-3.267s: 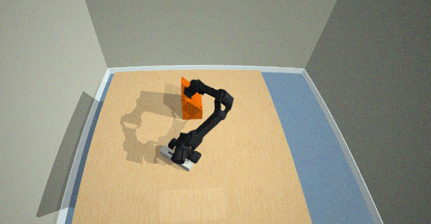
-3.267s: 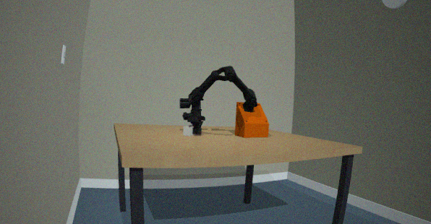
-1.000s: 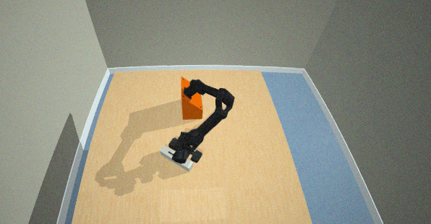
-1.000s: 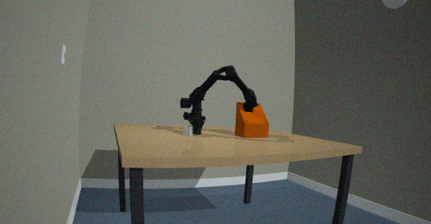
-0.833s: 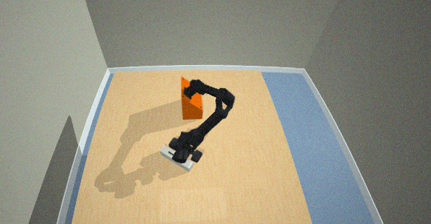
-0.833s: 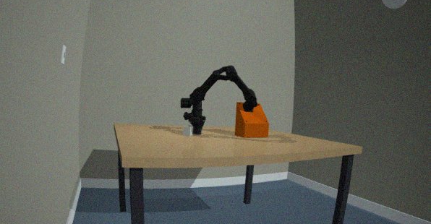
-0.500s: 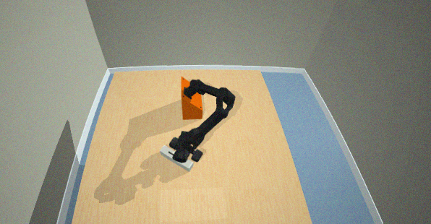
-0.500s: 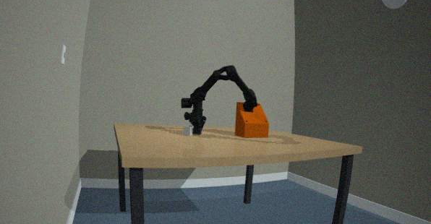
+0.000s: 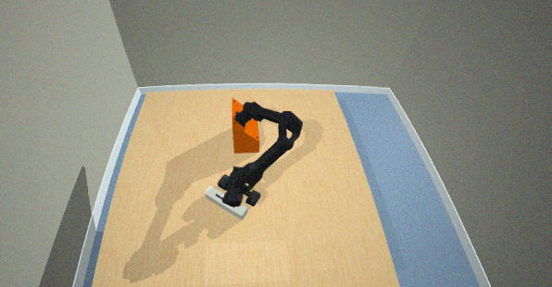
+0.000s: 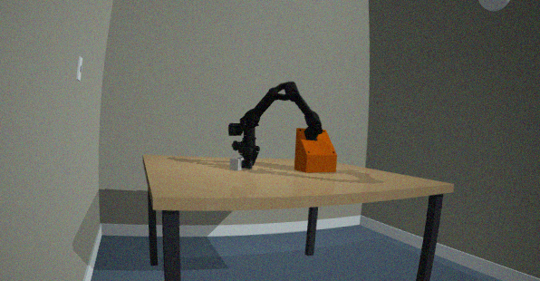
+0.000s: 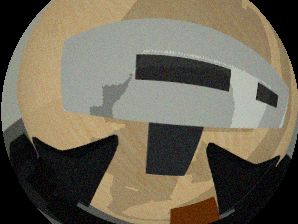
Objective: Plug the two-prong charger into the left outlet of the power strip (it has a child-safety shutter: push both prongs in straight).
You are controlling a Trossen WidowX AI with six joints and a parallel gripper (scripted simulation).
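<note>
My gripper tip is 30 mm short of the dark block, 20 mm to the left of it and 10 mm below it.
</note>
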